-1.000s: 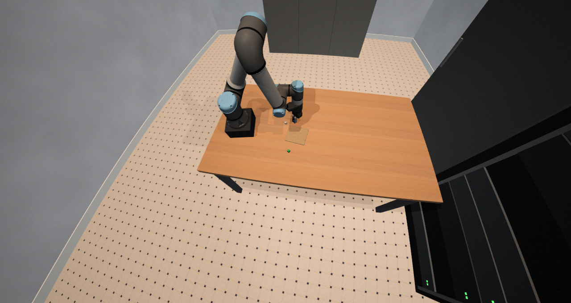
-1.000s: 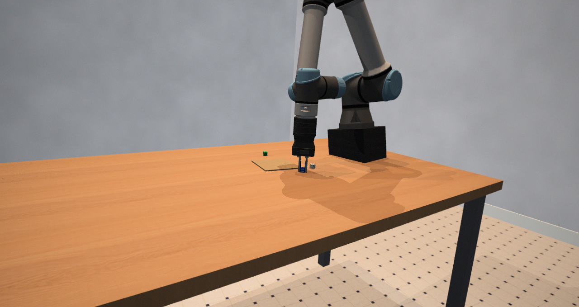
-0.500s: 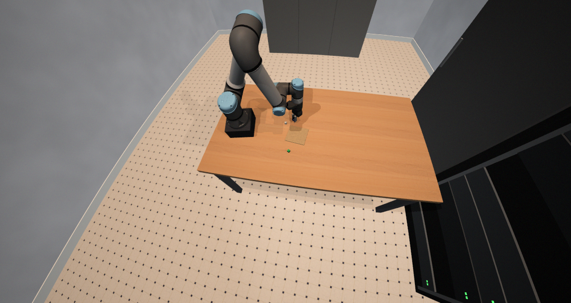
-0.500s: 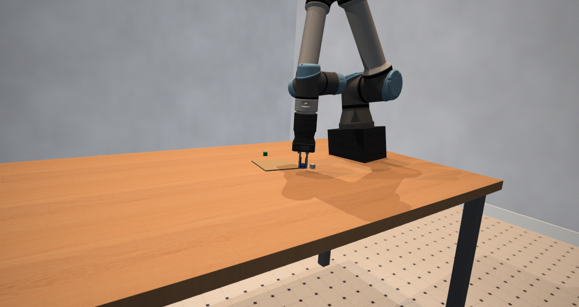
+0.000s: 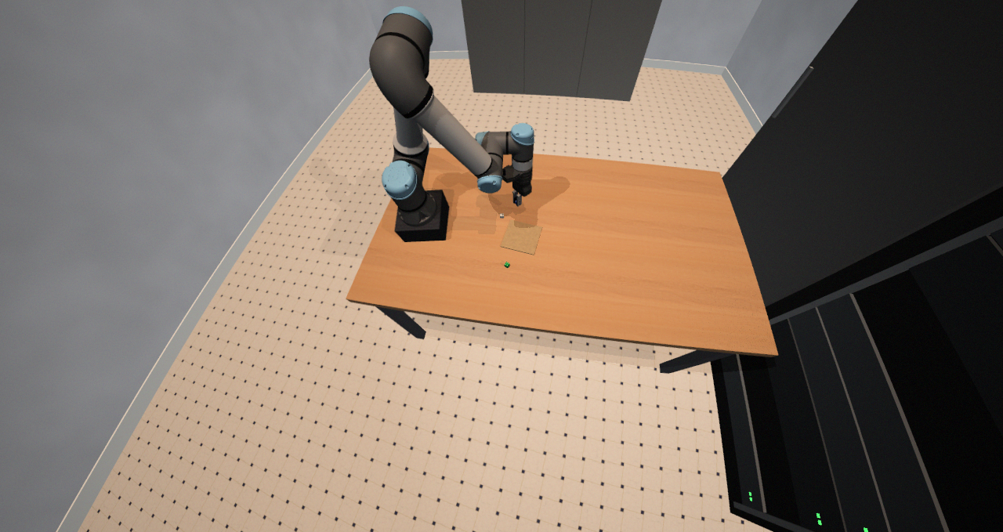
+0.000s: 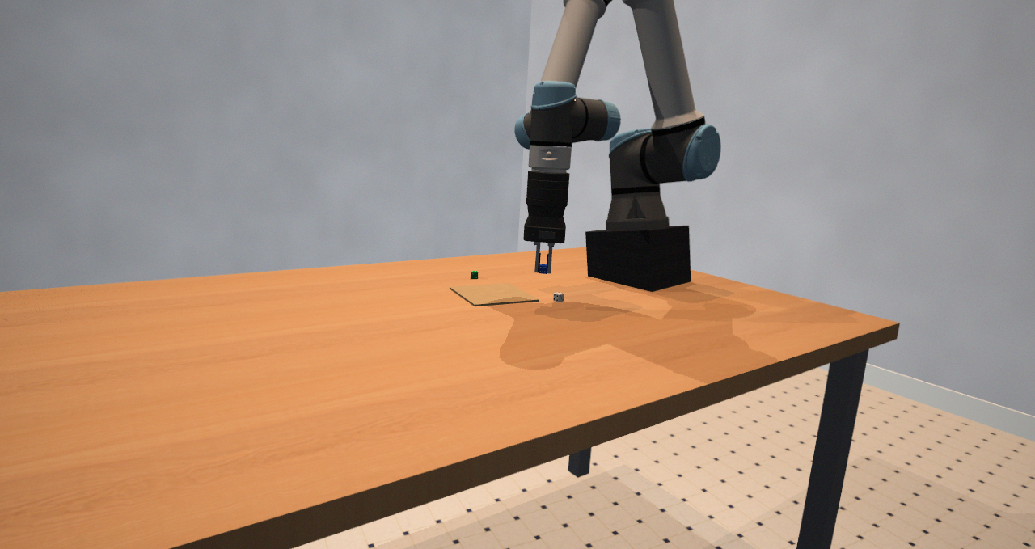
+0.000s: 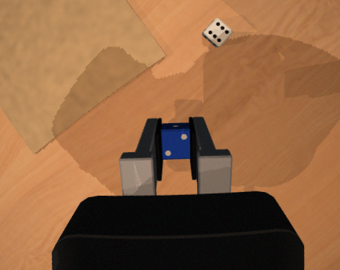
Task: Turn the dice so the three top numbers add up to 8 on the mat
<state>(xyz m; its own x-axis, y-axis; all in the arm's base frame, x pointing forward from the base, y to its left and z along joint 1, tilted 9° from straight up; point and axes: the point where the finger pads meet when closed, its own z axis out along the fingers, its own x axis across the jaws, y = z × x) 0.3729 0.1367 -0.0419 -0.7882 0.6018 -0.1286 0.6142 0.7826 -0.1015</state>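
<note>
Right now the mat is 110 mm to the right of my hand, 90 mm below it and 40 mm ahead of it. Also, from my hand: white die (80 mm below, 60 mm behind, 30 mm to the right); then green die (260 mm to the right, 80 mm below, 10 mm ahead); then blue die (10 mm below).
</note>
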